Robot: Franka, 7 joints.
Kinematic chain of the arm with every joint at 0, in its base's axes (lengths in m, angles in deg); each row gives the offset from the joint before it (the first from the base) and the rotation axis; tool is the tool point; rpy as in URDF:
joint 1: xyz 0 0 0.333 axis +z
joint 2: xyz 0 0 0 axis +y
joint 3: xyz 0 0 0.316 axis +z
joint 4: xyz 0.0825 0 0 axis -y
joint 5: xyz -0.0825 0 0.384 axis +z
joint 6: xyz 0 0 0 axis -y
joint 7: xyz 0.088 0 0 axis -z
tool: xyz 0 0 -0.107 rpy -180 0 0
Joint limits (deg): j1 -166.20..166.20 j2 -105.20..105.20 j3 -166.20..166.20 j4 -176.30..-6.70 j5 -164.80..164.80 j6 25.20..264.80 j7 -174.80..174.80
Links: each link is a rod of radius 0.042 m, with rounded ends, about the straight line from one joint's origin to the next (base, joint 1, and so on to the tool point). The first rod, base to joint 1, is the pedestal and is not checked.
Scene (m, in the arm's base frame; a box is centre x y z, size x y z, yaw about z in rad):
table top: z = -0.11
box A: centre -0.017 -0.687 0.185 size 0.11 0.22 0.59 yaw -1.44
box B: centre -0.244 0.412 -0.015 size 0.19 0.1 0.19 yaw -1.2
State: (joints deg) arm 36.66 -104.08 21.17 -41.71 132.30 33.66 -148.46
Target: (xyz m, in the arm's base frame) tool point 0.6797 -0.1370 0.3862
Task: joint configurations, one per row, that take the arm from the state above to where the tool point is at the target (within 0.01 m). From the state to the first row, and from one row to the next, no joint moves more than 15 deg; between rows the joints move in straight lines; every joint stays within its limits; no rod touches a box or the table.
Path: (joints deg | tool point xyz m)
1: 51.39 -99.98 14.38 -43.26 131.00 37.38 -148.46 | -0.5579 -0.4612 0.3789
2: 66.11 -95.87 7.60 -44.80 129.70 41.11 -148.46 | -0.4086 -0.5943 0.4619
3: 80.84 -91.77 0.81 -46.35 128.39 44.83 -148.46 | -0.2214 -0.6733 0.5442
4: 95.57 -87.67 -5.97 -47.90 127.09 48.56 -148.46 | -0.0170 -0.6870 0.6236
5: 109.69 -91.18 -11.01 -47.91 127.70 43.89 -148.46 | 0.1762 -0.6714 0.5789
6: 123.82 -94.68 -16.05 -47.93 128.31 39.22 -148.46 | 0.3572 -0.6001 0.5327
7: 137.95 -98.19 -21.09 -47.94 128.91 34.54 -148.46 | 0.5098 -0.4796 0.4848
8: 152.07 -101.69 -26.13 -47.95 129.52 29.87 -148.46 | 0.6204 -0.3204 0.4359
9: 166.20 -105.20 -31.18 -47.97 130.13 25.20 -148.46 | 0.6797 -0.1370 0.3862

